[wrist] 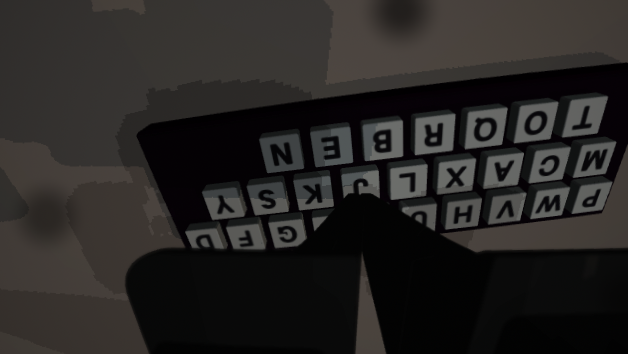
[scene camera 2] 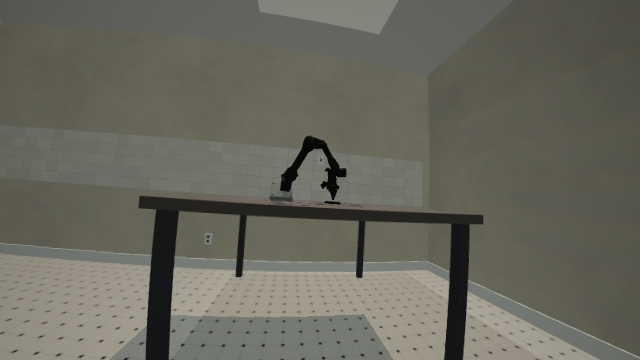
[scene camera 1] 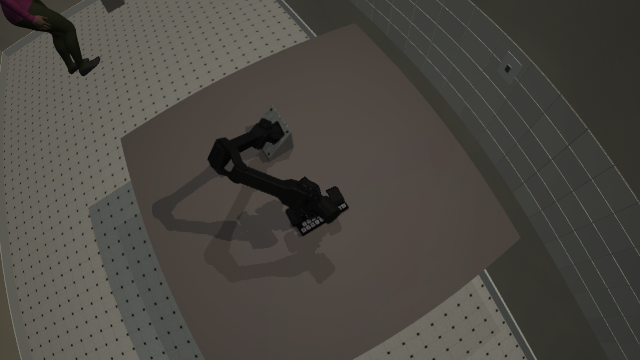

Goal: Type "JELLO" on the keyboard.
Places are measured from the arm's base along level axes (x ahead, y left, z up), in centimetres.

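Pixels of known places: gripper, between the fingertips: [wrist: 358,205] [scene camera 2: 333,200] [scene camera 1: 317,215]; arm's base, origin of its link: [scene camera 2: 285,188] [scene camera 1: 275,132].
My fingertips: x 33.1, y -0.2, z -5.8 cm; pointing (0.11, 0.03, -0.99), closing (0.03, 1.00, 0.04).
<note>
Ahead of a thing's pixels: the offset from my fingertips to its top centre. "pt": to the spot under its first point.
The black keyboard @(dy +1.5, dx -0.3, dz -0.8 cm) [wrist: 200,145] [scene camera 2: 332,202] lies on the table with pale letter keys, upside down in the wrist view. My gripper [wrist: 358,205] [scene camera 2: 333,198] is shut and empty, pointing down over the keyboard. In the wrist view its tips overlap the lower part of the J key @(dy +0.2, dx -0.2, dz -0.8 cm) [wrist: 359,179]; I cannot tell whether they touch it. The L key @(dy +2.0, dx -0.4, dz -0.8 cm) [wrist: 408,181] is just right of J. The E key @(dy -0.9, dx -1.9, dz -0.8 cm) [wrist: 332,146] is in the row above, left of B. The O key @(dy +6.3, dx -2.6, dz -0.8 cm) [wrist: 536,123] is in that row between Q and T. In scene camera 1 the arm partly hides the keyboard @(pt dy -3.5, dx +2.2, dz -0.9 cm) [scene camera 1: 311,226].
The brown table [scene camera 1: 390,150] [scene camera 2: 225,207] carries the arm's grey base plate [scene camera 1: 271,148] [scene camera 2: 281,198]. The arm's shadows fall across the table beside the keyboard. A person [scene camera 1: 62,37] stands on the tiled floor beyond the table in scene camera 1.
</note>
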